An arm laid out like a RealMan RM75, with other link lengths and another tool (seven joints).
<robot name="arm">
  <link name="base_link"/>
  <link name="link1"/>
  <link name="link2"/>
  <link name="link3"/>
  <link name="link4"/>
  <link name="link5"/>
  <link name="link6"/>
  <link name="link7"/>
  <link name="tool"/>
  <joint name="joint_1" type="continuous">
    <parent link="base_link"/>
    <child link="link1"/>
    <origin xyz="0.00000 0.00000 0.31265" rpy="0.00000 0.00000 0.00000"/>
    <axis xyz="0 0 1"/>
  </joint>
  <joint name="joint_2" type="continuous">
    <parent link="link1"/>
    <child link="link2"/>
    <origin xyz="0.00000 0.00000 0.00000" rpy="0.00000 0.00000 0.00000"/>
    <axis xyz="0 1 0"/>
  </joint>
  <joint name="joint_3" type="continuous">
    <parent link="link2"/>
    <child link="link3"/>
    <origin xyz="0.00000 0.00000 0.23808" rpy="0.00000 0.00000 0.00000"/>
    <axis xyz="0 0 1"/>
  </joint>
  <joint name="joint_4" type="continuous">
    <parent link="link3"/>
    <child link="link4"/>
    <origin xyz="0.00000 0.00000 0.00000" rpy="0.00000 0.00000 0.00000"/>
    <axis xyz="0 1 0"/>
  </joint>
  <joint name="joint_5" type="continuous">
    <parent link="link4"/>
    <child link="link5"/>
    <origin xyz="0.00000 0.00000 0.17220" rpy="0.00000 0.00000 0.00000"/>
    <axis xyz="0 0 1"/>
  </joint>
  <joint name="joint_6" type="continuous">
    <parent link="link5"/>
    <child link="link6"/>
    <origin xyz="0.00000 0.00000 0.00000" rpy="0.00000 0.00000 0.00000"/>
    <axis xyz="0 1 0"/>
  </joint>
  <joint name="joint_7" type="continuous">
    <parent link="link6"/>
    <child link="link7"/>
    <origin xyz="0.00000 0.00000 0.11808" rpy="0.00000 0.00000 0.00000"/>
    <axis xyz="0 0 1"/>
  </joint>
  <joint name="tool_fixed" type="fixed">
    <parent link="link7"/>
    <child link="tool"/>
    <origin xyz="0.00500 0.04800 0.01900" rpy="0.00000 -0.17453 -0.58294"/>
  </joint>
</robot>
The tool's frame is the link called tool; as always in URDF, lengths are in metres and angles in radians. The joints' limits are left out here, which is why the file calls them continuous.
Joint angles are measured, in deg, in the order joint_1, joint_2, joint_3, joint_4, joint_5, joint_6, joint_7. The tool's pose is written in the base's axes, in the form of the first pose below.
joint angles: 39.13, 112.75, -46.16, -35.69, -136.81, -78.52, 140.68
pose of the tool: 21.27, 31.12, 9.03, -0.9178, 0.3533, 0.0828, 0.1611
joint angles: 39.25, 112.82, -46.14, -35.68, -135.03, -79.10, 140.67
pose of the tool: 20.73, 31.20, 9.10, -0.9167, 0.3538, 0.0991, 0.1567
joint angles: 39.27, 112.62, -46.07, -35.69, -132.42, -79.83, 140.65
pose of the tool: 20.13, 31.37, 9.45, -0.9141, 0.3548, 0.1218, 0.1539
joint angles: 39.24, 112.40, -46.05, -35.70, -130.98, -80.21, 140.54
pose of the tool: 19.86, 31.47, 9.71, -0.9128, 0.3543, 0.1335, 0.1533
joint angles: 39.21, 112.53, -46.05, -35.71, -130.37, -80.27, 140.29
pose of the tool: 19.70, 31.45, 9.69, -0.9127, 0.3529, 0.1391, 0.1523
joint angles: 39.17, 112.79, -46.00, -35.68, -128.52, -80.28, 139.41
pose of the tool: 19.28, 31.49, 9.69, -0.9123, 0.3472, 0.1556, 0.1515
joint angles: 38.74, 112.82, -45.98, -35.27, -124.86, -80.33, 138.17
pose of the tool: 18.83, 31.53, 9.94, -0.9079, 0.3437, 0.1856, 0.1522
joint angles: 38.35, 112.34, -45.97, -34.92, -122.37, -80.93, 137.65
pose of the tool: 18.67, 31.52, 10.44, -0.9038, 0.3440, 0.2044, 0.1516
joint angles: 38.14, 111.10, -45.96, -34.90, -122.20, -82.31, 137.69
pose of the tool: 18.96, 31.44, 11.21, -0.9050, 0.3434, 0.2019, 0.1492
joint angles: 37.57, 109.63, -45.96, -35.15, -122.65, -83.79, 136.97
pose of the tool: 19.59, 31.16, 12.09, -0.9094, 0.3375, 0.1919, 0.1492
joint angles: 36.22, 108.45, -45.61, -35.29, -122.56, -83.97, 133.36
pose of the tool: 20.67, 30.69, 12.82, -0.9164, 0.3162, 0.1846, 0.1616
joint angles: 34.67, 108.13, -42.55, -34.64, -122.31, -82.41, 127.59
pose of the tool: 21.97, 30.43, 13.36, -0.9166, 0.2916, 0.1926, 0.1941
